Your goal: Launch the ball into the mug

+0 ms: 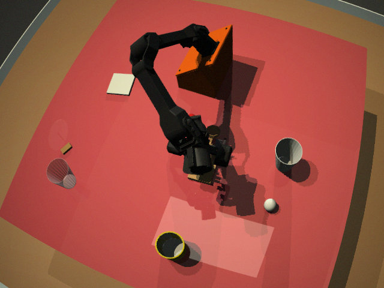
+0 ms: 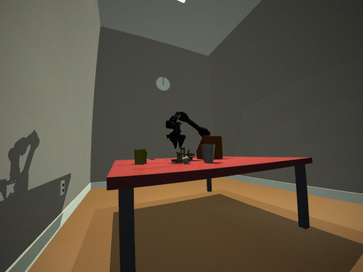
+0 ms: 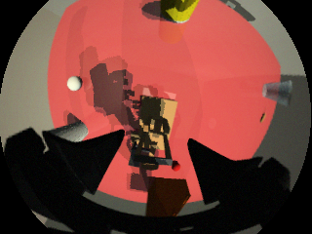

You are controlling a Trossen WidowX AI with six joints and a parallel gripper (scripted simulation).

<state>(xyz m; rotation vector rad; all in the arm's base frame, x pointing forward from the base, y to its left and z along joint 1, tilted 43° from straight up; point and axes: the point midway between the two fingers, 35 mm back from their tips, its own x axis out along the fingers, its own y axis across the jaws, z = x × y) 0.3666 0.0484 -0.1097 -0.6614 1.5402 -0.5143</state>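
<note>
Now: the red ball 170 mm behind my gripper tip, 110 mm to the right of it and 90 mm below it. The rest, counted from my gripper tip: white ball 40 mm ahead, 260 mm to the left, 80 mm below; wooden catapult 70 mm behind, 10 mm to the left, 50 mm below; yellow mug 290 mm ahead, 20 mm to the left, 80 mm below.
</note>
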